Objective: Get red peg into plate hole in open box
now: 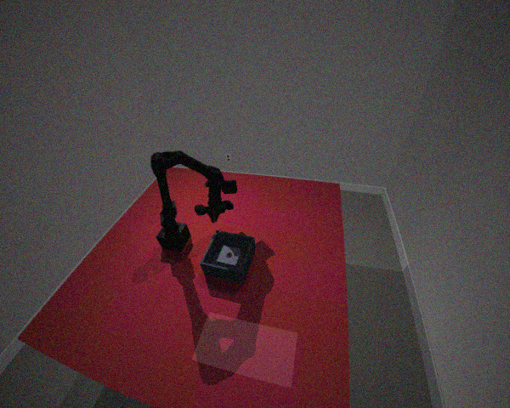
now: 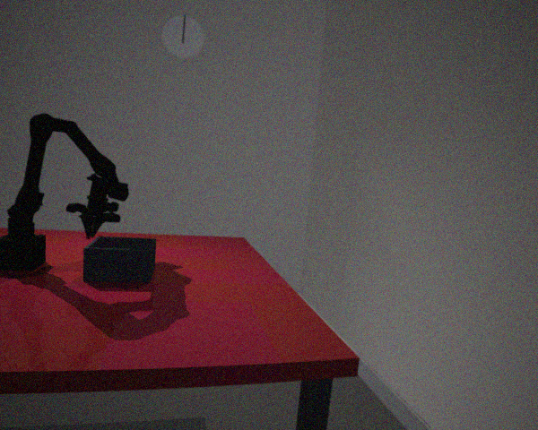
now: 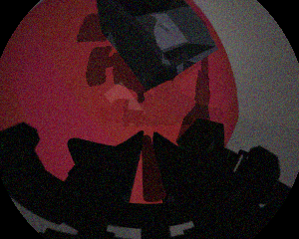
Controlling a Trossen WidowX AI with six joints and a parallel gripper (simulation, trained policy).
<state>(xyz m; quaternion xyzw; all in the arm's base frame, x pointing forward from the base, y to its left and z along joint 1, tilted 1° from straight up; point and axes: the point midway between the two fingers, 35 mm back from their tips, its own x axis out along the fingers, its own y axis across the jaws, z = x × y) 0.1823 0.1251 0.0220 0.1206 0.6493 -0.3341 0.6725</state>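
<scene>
Right now my gripper tip is 15 cm short of the pale plate, 14 cm to the left of it and 4 cm above it. From my gripper tip the other things lie so: red peg (3 cm above, 1 cm to the left, 1 cm behind); dark box (15 cm ahead, 14 cm to the right, 6 cm below).
</scene>
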